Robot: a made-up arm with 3 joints. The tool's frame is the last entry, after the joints.
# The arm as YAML. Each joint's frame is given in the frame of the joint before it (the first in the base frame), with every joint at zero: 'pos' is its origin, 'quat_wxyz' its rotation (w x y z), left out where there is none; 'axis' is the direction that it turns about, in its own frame. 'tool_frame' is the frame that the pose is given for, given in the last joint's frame.
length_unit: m
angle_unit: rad
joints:
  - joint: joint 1
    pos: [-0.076, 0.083, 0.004]
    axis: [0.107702, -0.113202, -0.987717]
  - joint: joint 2
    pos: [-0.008, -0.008, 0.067]
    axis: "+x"
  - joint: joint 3
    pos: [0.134, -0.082, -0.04]
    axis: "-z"
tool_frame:
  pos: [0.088, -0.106, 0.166]
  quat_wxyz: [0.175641, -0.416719, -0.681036, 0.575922]
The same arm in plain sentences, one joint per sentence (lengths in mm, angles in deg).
The arm has three revolute joints in a row. What follows holds with every joint at zero, and every direction is one of the base frame's. The first joint is mounted 76 mm along -x and 83 mm along +y and 4 mm along +z from the base frame's origin and turns about the direction (0.107702, -0.113202, -0.987717). The second joint is mounted 8 mm along -x and 8 mm along -y and 67 mm along +z from the first joint and turns about +x. The third joint is mounted 134 mm along +x and 82 mm along -y and 40 mm along -z from the second joint and turns about -z. The tool frame, which is the frame that the pose is given for, is mounted 88 mm along +x and 106 mm along -y and 166 mm along +z from the third joint; its axes are the base frame's turned by roll -106.45, pitch 13.93 and yaw 127.51 deg (as in URDF: about the fixed x, then y, then z).
